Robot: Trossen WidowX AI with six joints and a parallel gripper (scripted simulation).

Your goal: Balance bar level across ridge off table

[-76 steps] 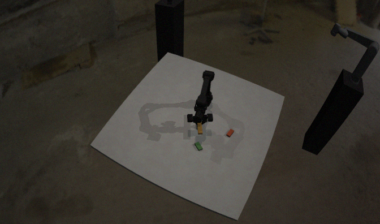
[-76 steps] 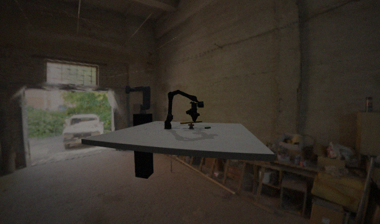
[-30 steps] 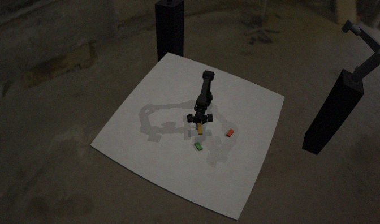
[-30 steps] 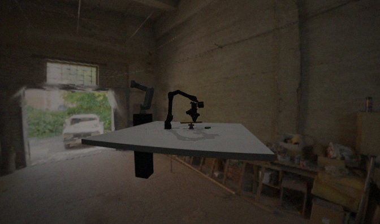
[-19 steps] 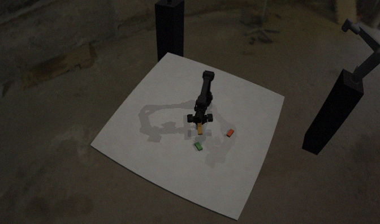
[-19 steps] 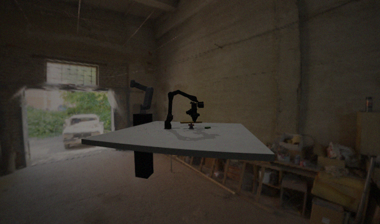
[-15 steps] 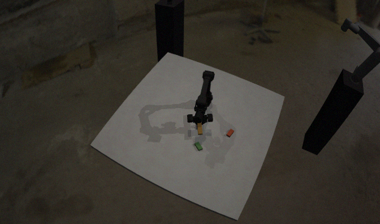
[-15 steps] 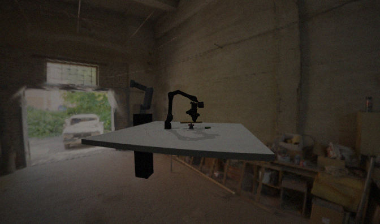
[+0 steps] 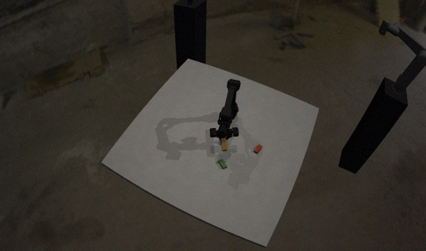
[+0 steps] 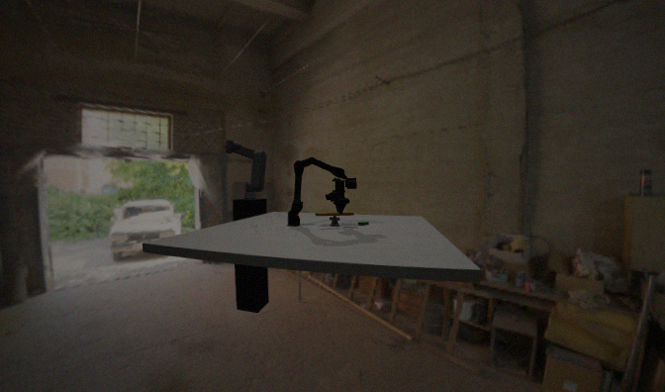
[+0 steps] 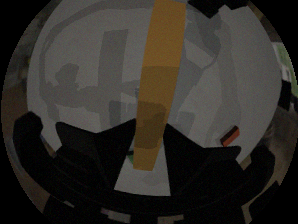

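Now: the bar 30 mm behind my gripper tip and 20 mm to the right of it. From my gripper tip the other things lie so: green block 140 mm ahead, 70 mm to the left, 60 mm below; then orange-red block 80 mm behind, 240 mm to the left, 60 mm below.
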